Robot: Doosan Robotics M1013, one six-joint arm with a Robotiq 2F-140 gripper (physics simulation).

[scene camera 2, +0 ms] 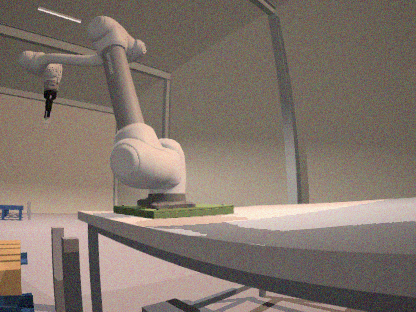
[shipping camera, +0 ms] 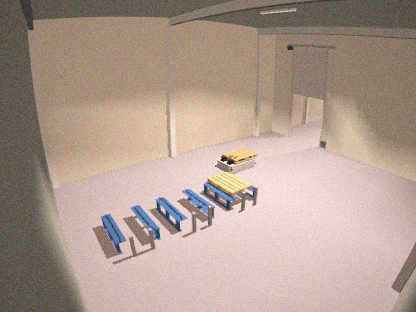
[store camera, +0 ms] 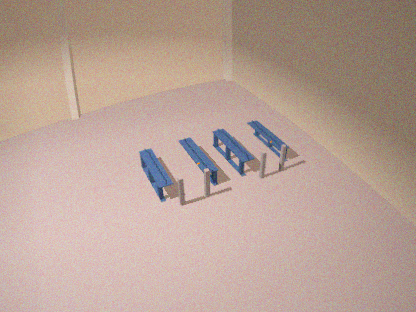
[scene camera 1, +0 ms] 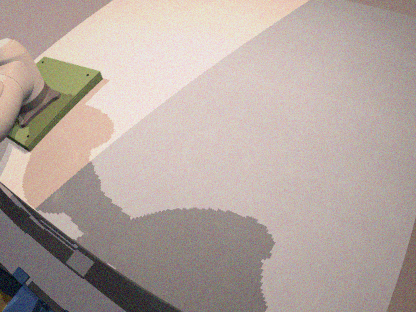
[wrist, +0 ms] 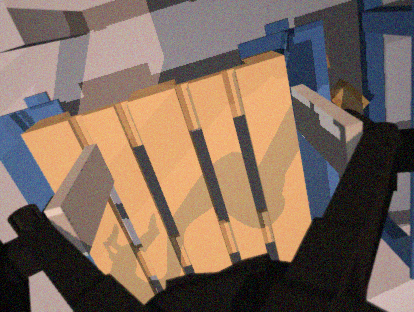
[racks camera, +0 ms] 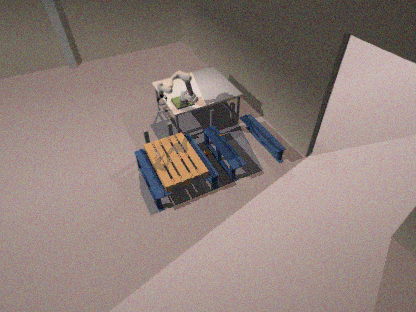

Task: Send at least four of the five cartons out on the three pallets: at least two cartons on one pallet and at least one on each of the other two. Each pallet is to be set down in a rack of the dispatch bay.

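Pixels of known places: gripper, fingertip midpoint: (scene camera 2: 46, 126) (wrist: 198, 136) (racks camera: 162, 103); arm's base, origin of the base link: (scene camera 2: 167, 206) (scene camera 1: 33, 102) (racks camera: 184, 101).
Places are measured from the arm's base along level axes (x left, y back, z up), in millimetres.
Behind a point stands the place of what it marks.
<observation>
My gripper (scene camera 2: 47, 118) @(x -557, y 513, z 421 mm) (wrist: 198, 136) @(x -557, y 513, z 421 mm) is open and empty, high above a bare wooden pallet (scene camera 2: 10, 265) @(x -670, y 294, z -291 mm) (racks camera: 198, 160) @(x -1493, y 116, z -290 mm) (wrist: 160, 120) @(x -764, y 604, z -291 mm) that lies on a blue rack (racks camera: 150, 175) @(x -1459, y 1004, z -435 mm) beside the robot table. In the shipping camera view a second pallet (shipping camera: 220, 185) @(x 449, y -9302, z -292 mm) lies on a rack (shipping camera: 217, 192) @(x 563, y -9464, z -436 mm). A third pallet (shipping camera: 245, 153) @(x -1471, y -7086, z -307 mm) rides on a low white vehicle (shipping camera: 242, 166) @(x -1001, y -7525, z -601 mm) behind that rack. No carton can be made out on these pallets; those in the shipping camera view are small and grainy. No carton shows on the visible part of the table (scene camera 1: 280, 125) @(x 391, y -775, z -33 mm).
Beside the loaded rack near the robot, two blue rack beams (racks camera: 222, 150) @(x -1227, y -434, z -435 mm) (racks camera: 262, 137) @(x -1106, y -1328, z -435 mm) carry no pallet. Further beams without pallets show in the shipping camera view (shipping camera: 170, 212) @(x 978, y -11095, z -435 mm) and the store camera view (store camera: 155, 170) @(x -2505, y 8107, z -436 mm). Grey posts (scene camera 2: 71, 275) (shipping camera: 243, 201) (store camera: 181, 191) stand at the rack ends.
</observation>
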